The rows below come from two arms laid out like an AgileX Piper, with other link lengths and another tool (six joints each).
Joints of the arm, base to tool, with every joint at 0 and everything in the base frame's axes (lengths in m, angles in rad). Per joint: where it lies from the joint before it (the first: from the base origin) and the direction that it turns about. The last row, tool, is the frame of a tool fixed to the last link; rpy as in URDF.
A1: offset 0 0 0.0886 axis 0 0 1
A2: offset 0 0 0 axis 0 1 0
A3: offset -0.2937 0 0.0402 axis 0 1 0
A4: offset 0.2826 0 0.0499 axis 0.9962 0 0.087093
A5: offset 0 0 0 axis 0 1 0
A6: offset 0.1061 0 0.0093 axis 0.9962 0 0.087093
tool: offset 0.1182 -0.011 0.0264 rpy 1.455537 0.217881 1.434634
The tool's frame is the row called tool.
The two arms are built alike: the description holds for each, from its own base.
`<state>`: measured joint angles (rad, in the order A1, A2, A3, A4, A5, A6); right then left.
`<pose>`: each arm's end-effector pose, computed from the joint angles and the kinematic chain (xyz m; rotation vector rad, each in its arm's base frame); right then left.
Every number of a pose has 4 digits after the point. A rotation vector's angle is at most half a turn.
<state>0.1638 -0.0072 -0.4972 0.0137 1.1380 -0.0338 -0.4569 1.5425 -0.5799 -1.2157 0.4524 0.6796</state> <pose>0.1310 0.0138 0.2031 1.2374 1.8011 0.7755 0.2766 -0.2414 0.0118 1.5810 1.8358 -0.4829</pose>
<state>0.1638 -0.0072 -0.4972 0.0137 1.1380 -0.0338 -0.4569 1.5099 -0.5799 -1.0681 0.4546 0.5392</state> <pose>0.1310 0.0138 0.2031 1.2374 1.8011 0.7755 0.2724 -0.2334 0.0136 1.6080 1.8610 -0.4565</pose>
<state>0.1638 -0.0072 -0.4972 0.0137 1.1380 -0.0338 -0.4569 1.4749 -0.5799 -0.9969 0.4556 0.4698</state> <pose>0.1310 0.0138 0.2031 1.2374 1.8011 0.7755 0.2722 -0.2296 0.0212 1.6111 1.8583 -0.4319</pose>
